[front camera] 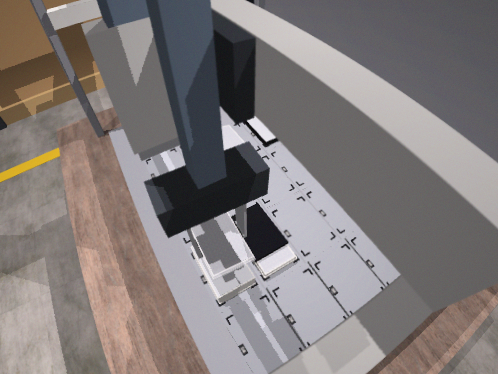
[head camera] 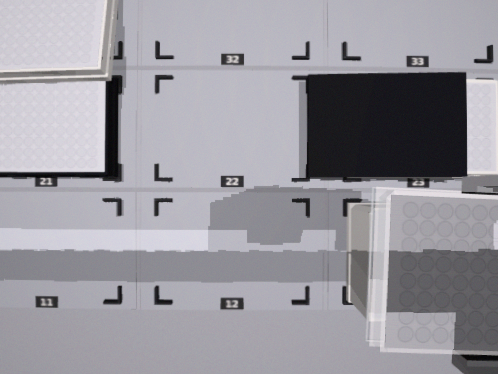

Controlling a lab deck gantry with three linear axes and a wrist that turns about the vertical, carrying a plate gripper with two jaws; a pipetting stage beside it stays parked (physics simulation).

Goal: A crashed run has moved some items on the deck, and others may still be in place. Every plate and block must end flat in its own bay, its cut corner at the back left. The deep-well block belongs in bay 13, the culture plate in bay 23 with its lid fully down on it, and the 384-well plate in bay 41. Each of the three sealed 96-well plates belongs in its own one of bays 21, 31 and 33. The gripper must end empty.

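Frame: origin at the robot's base, x ahead, y left, z up, level; centimetres.
Seen in the pictures: gripper, between the fingertips: (front camera: 219,240) (head camera: 489,271); robot's base, origin of its link: (front camera: 147,161).
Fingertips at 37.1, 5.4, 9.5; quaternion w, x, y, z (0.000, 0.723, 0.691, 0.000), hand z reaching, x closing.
Offsets run from my fingertips to a thing's top centre, as dx, dy, dz.
My gripper (front camera: 217,234) (head camera: 479,271) is shut on the clear culture plate {+0.2, +0.0, +0.8} (front camera: 218,255) (head camera: 435,270), its jaws at the long sides. The plate is held above the pale deep-well block {+2.1, -1.1, -5.3} (front camera: 236,287) (head camera: 358,245) in bay 13 and shows slightly turned in the head view. Its lid seems to be on; how fully is unclear. A black plate {-1.6, +9.6, -7.2} (front camera: 261,231) (head camera: 385,125) lies on a white plate {+2.1, +9.6, -8.0} (front camera: 278,261) (head camera: 482,127) in bay 23, shifted left. In the head view, a white-topped plate {-30.7, +9.6, -8.0} (head camera: 50,125) with black edging is at bay 21, and another white-topped plate {-30.7, +17.4, -6.7} (head camera: 47,35) overlaps bay 31, turned.
A white-topped plate {-30.7, +31.0, -8.0} (front camera: 262,130) with a black edge is at the far right back in the front view. The grey pipetting stage (front camera: 132,90) and gantry column hide part of the deck. A tall grey wall (front camera: 360,145) runs along the right side. Bay 22 shows its printed corners.
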